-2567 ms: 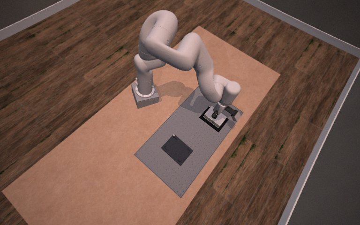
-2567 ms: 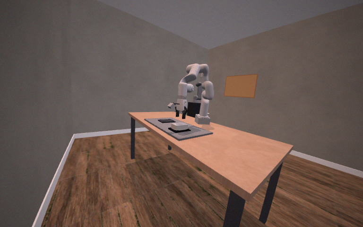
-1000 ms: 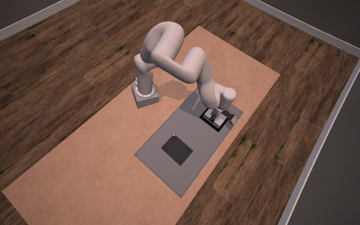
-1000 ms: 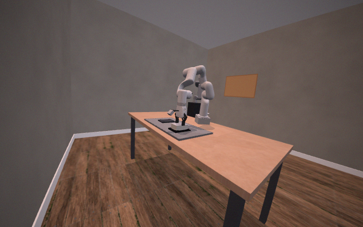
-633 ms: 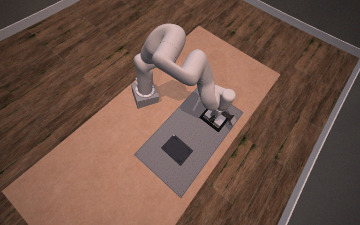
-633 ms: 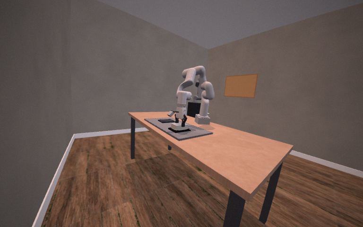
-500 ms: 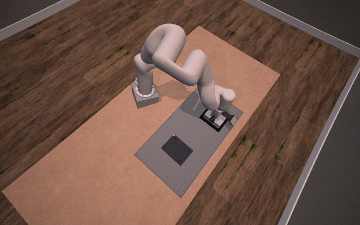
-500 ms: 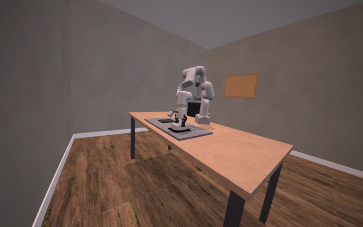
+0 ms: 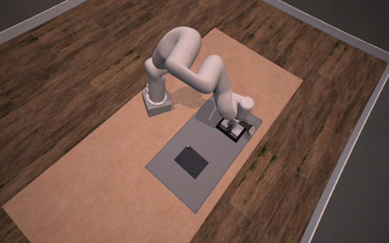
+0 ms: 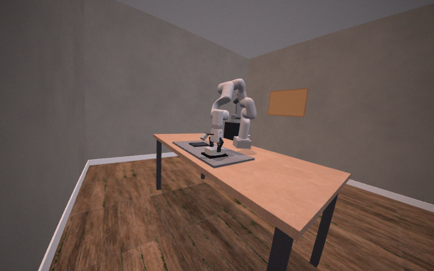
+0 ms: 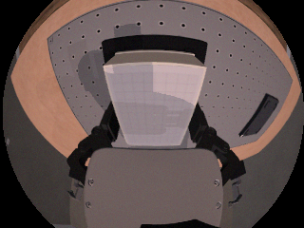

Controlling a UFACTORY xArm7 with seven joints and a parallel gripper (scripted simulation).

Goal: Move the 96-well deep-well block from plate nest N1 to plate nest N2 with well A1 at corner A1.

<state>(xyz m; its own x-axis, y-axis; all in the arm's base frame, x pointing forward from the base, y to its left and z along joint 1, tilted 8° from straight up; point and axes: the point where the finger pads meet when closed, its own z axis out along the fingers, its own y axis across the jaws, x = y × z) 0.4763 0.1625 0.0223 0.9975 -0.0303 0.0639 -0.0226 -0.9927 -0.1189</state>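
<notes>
Right now my hand is 10 mm above the deep-well block. Round my hand: nest N1: 40 mm below; then nest N2: 330 mm to the right, 60 mm behind, 40 mm below.
</notes>
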